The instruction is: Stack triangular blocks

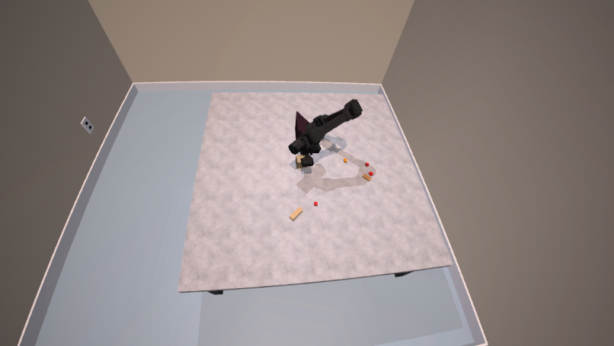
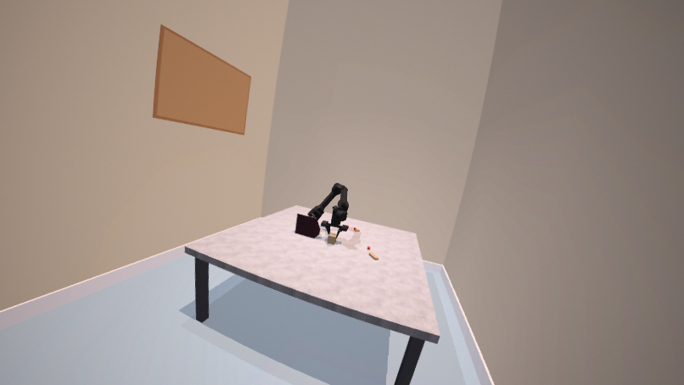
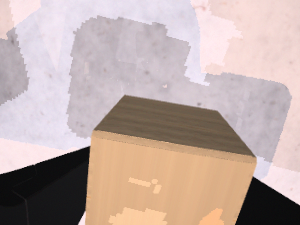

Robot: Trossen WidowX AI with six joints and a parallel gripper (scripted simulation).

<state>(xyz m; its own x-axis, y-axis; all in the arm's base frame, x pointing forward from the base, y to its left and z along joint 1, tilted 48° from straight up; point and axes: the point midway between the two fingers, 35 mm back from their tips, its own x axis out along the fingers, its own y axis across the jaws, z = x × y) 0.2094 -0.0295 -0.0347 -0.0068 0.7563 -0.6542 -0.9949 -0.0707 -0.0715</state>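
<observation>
My gripper tip is now 10 mm below the tan triangular block.
</observation>
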